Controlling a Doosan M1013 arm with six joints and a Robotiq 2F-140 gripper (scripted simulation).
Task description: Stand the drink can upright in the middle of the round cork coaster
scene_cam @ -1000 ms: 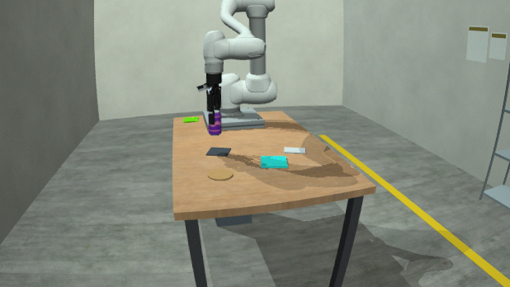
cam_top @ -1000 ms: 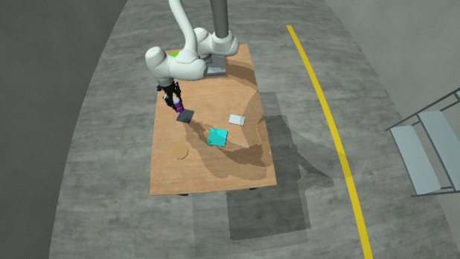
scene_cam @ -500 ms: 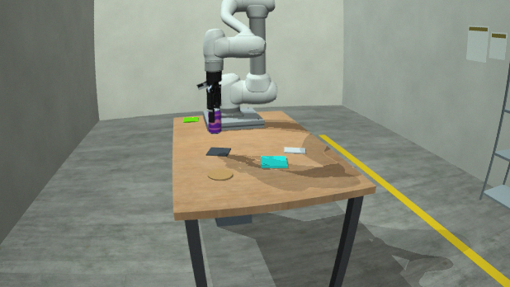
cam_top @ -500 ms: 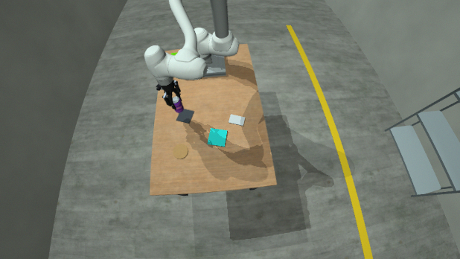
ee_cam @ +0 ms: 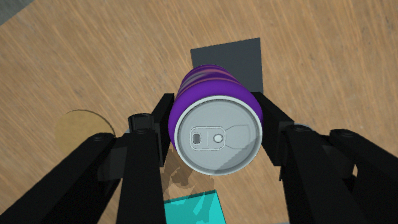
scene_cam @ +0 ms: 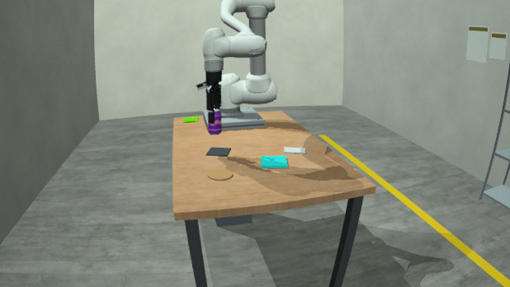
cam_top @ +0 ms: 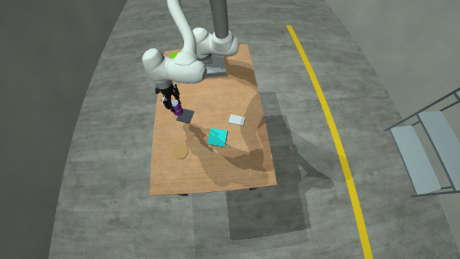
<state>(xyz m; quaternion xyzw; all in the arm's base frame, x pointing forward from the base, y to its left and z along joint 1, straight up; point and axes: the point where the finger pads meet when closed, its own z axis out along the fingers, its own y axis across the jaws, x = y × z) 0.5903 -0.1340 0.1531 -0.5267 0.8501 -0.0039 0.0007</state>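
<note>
The round cork coaster lies 24 cm ahead of my hand and 19 cm below it. Also, from my hand: drink can (3 cm below); teal block (15 cm ahead, 25 cm to the left, 19 cm below); dark grey square coaster (3 cm behind, 2 cm to the left, 20 cm below).
</note>
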